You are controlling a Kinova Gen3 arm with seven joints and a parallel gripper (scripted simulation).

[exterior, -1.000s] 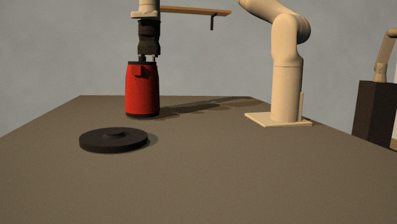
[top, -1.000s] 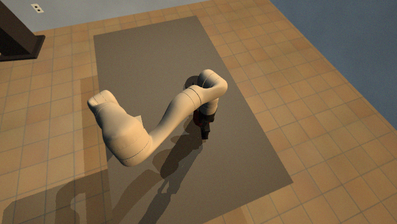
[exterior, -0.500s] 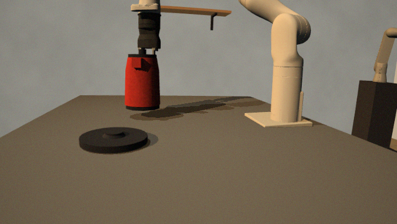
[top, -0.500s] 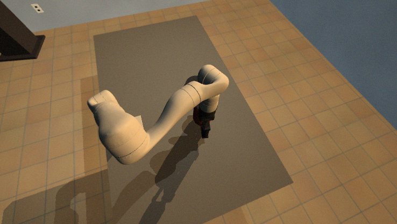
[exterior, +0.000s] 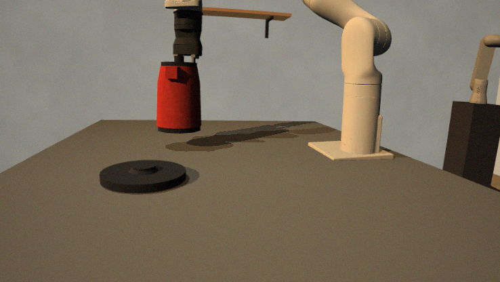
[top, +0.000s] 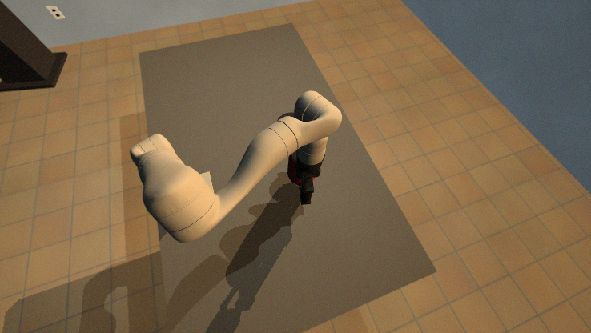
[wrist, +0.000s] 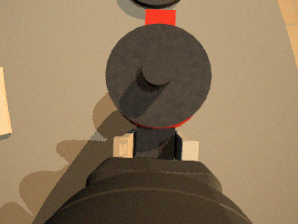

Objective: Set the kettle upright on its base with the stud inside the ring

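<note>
The red kettle is 50 mm below my hand and 30 mm to the left of it. From my hand the other things lie so: black base: 330 mm to the left, 180 mm below, 10 mm ahead.
</note>
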